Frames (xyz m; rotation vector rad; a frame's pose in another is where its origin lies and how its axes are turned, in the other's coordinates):
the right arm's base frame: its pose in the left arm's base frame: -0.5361 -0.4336 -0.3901 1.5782 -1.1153 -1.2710
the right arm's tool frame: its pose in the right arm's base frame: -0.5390 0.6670 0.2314 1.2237 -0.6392 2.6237
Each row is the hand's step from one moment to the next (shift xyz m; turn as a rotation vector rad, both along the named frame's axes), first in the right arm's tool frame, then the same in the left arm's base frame.
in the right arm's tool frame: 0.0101 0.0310 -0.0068 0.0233 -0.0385 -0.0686
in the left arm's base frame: 0.0070 0.0280 -0.0167 -0.0053 0.0292 0.0765
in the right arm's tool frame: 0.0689 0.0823 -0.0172 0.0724 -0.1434 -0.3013
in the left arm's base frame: -0.0162 0.0982 -0.0437 0.0114 0.1263 0.3170
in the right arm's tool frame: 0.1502 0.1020 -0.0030 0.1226 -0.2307 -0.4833
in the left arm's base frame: -0.0806 0.1490 -0.0654 0.0128 0.2059 0.5092
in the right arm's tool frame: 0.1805 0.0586 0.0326 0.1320 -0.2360 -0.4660
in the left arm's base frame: -0.1376 0.1209 -0.0595 -0.0043 0.1985 0.5009
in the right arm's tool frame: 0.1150 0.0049 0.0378 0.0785 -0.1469 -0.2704
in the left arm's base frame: -0.1077 0.0483 -0.0272 -0.0080 0.1104 0.2977
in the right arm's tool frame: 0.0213 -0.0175 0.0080 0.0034 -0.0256 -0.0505
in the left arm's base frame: -0.0277 -0.0025 0.0072 0.0084 0.0152 0.0540
